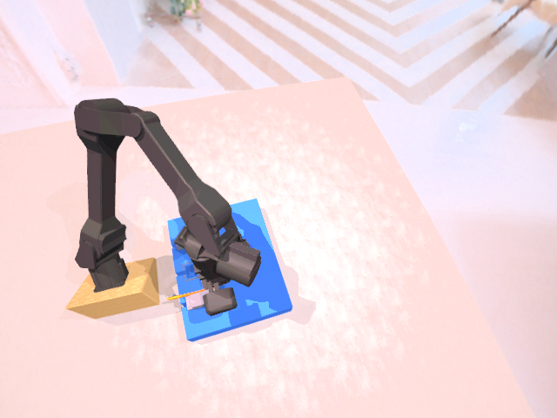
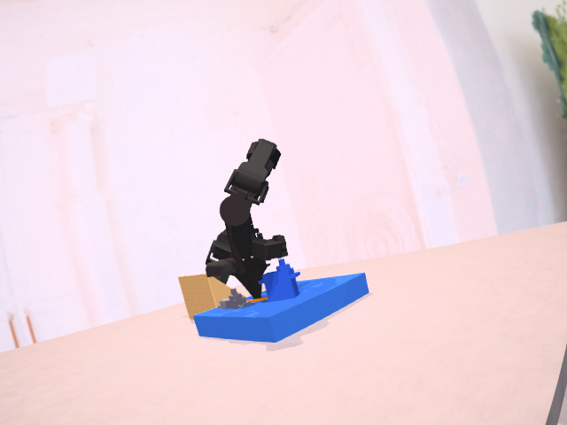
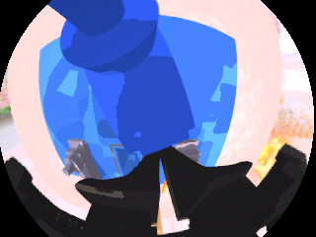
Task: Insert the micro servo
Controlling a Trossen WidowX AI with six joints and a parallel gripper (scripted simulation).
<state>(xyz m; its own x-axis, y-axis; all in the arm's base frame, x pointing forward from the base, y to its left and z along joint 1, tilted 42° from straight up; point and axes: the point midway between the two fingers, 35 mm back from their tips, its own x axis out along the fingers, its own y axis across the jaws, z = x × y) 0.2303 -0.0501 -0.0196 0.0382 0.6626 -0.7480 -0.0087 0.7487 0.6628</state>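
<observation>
Now: gripper tip 7 cm short of the blue deck, 4 cm to the right of it and 3 cm above it.
</observation>
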